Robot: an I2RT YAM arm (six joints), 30 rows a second.
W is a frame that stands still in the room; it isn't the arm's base.
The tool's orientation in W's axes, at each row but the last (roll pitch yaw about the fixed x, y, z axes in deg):
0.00 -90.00 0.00
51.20 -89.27 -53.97
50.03 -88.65 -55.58
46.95 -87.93 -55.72
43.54 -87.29 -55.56
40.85 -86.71 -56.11
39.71 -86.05 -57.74
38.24 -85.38 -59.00
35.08 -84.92 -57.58
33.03 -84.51 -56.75
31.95 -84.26 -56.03
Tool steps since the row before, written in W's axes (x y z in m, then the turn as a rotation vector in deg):
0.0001 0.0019 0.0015 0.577 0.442 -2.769
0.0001 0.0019 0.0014 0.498 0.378 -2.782
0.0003 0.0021 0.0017 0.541 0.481 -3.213
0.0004 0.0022 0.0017 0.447 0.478 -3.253
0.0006 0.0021 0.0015 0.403 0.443 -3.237
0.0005 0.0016 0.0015 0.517 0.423 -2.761
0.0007 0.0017 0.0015 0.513 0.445 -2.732
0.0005 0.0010 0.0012 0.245 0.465 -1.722
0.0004 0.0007 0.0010 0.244 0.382 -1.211
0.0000 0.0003 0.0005 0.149 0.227 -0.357
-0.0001 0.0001 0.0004 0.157 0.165 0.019
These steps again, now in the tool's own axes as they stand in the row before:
0.0015 0.0019 -0.0001 -2.769 0.442 -0.577
0.0014 0.0019 0.0000 -2.782 0.374 -0.501
0.0017 0.0021 -0.0001 -3.214 0.473 -0.541
0.0016 0.0023 0.0000 -3.256 0.455 -0.449
0.0014 0.0022 -0.0001 -3.240 0.412 -0.413
0.0014 0.0017 0.0000 -2.760 0.440 -0.507
0.0014 0.0019 -0.0001 -2.733 0.462 -0.495
0.0011 0.0012 0.0000 -1.738 0.435 -0.174
0.0010 0.0008 0.0000 -1.223 0.384 -0.168
0.0005 0.0003 0.0002 -0.366 0.249 -0.074
0.0004 0.0001 0.0002 0.014 0.216 -0.075

